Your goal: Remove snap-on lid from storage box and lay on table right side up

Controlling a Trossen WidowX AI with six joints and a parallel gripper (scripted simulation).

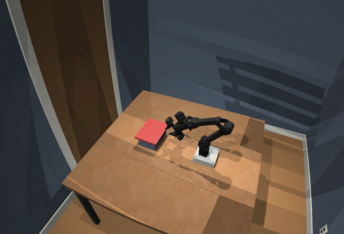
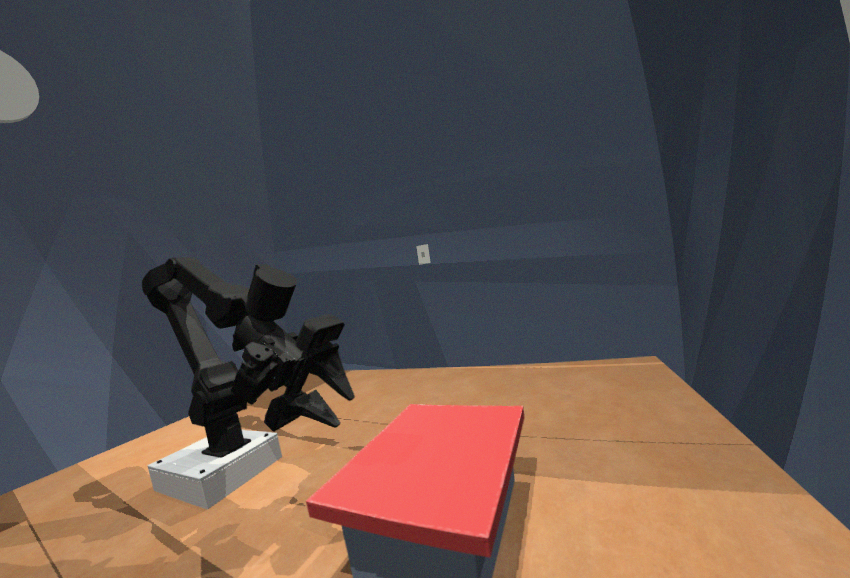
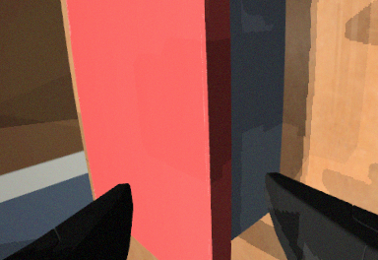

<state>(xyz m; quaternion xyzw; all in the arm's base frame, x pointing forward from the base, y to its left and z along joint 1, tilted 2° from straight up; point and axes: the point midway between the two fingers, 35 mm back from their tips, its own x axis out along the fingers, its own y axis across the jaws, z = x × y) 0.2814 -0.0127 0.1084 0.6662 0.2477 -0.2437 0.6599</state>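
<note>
The red lid lies 120 mm ahead of my gripper tip and 40 mm below it. Round my gripper tip: grey-blue storage box (120 mm ahead, 90 mm below).
</note>
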